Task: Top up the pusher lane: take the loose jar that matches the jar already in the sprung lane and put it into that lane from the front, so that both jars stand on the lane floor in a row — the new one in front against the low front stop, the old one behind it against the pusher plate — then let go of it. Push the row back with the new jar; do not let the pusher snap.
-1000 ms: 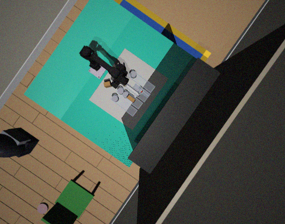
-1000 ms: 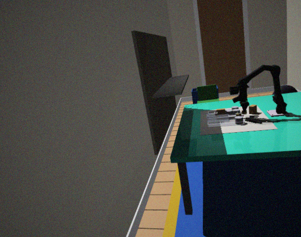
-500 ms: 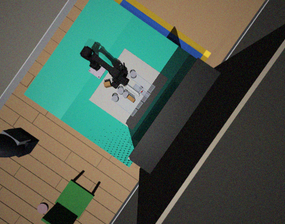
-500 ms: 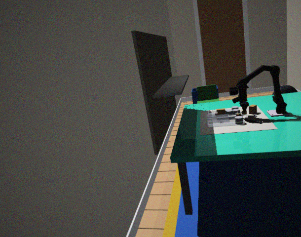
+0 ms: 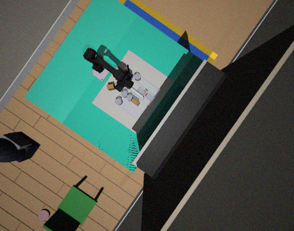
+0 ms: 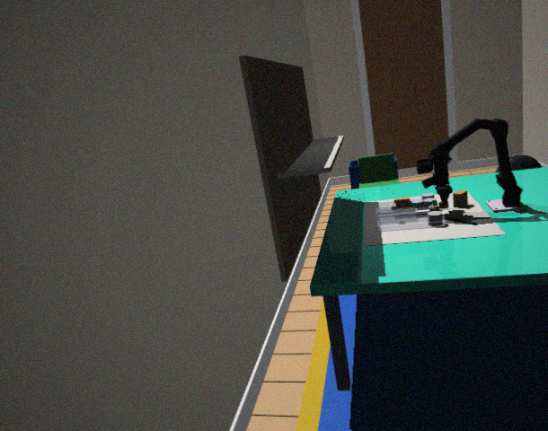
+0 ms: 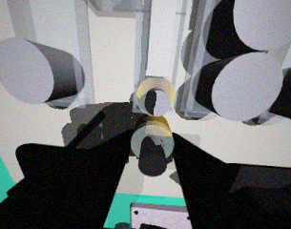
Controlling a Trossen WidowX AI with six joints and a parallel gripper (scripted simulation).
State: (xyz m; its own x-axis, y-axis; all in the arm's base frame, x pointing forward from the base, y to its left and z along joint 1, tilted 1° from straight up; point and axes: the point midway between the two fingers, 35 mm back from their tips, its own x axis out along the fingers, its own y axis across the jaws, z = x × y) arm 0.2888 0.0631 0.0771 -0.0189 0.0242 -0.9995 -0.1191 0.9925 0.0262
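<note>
My gripper tip is now 70 mm past the black stick, 110 mm to the right of it and 50 mm above it. The rest, counted from my gripper tip: clear lane rack (180 mm ahead, 50 mm to the left, 30 mm below).
</note>
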